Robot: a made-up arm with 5 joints.
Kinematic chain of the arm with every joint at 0, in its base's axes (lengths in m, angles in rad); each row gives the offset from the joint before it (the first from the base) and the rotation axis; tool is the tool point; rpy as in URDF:
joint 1: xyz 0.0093 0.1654 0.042 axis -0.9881 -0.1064 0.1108
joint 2: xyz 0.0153 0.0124 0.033 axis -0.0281 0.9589 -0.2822
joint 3: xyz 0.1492 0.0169 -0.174 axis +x
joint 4: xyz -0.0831 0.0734 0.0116 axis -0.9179 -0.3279 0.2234
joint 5: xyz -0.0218 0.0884 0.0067 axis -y
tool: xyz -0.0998 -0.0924 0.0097 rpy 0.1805 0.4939 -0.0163
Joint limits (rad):
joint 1: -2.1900..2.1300
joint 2: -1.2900..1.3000
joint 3: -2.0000..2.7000
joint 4: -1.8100..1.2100
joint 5: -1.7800..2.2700
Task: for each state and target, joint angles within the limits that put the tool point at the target. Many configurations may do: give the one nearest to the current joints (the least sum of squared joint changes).
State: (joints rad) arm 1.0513 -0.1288 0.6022 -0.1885 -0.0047
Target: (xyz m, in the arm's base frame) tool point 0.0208 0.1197 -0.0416
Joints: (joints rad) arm 1.1362 -0.4355 0.6588 -0.2058 -0.0724
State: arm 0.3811 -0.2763 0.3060 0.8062 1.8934
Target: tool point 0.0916 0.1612 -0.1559
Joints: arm 0.2787 0.0844 0.3453 0.8555 1.7060
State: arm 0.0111 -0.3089 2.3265 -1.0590 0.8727
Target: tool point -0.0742 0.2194 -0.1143
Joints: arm -0.6863 0.2140 2.7000 -1.4680 0.2249
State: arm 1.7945 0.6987 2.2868 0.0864 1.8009
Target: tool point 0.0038 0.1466 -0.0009
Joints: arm 1.4635 0.8393 2.1729 -0.2119 1.4477
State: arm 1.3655 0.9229 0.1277 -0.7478 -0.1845
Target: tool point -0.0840 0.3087 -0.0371
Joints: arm 0.4731 1.3000 0.0955 -1.1059 0.6404
